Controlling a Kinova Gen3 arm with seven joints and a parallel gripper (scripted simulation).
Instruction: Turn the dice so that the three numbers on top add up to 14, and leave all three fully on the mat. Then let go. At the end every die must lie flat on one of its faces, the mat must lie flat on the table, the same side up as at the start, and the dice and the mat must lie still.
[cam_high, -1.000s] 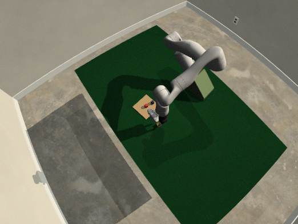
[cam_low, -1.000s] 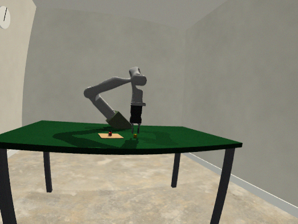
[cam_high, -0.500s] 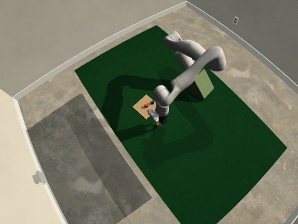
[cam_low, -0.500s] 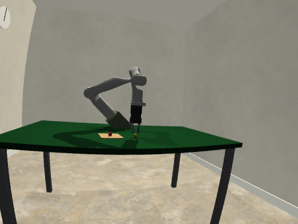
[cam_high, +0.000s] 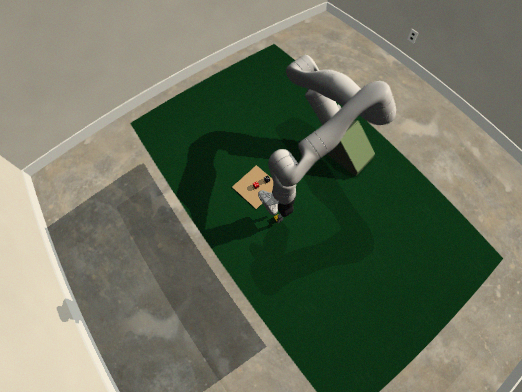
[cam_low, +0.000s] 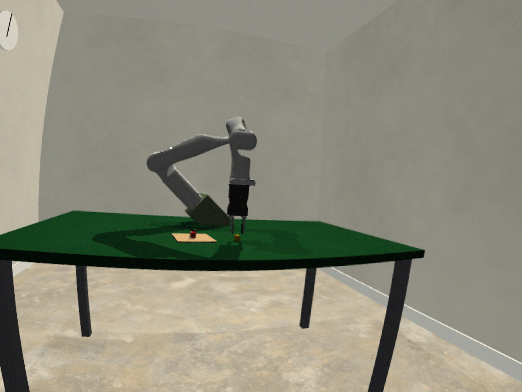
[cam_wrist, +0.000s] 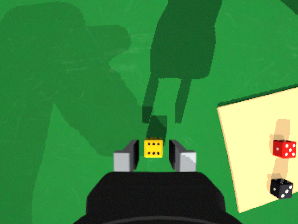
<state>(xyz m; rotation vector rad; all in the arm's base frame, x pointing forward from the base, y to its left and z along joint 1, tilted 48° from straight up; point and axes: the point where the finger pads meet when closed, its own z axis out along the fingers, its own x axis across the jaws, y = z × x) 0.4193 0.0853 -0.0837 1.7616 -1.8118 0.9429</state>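
My gripper is now 30 mm above the yellow die. From my hand the other things lie so: black die: 70 mm behind, 160 mm to the right, 30 mm below; then tan mat: 20 mm behind, 160 mm to the right, 40 mm below; then red die: 20 mm behind, 160 mm to the right, 30 mm below.
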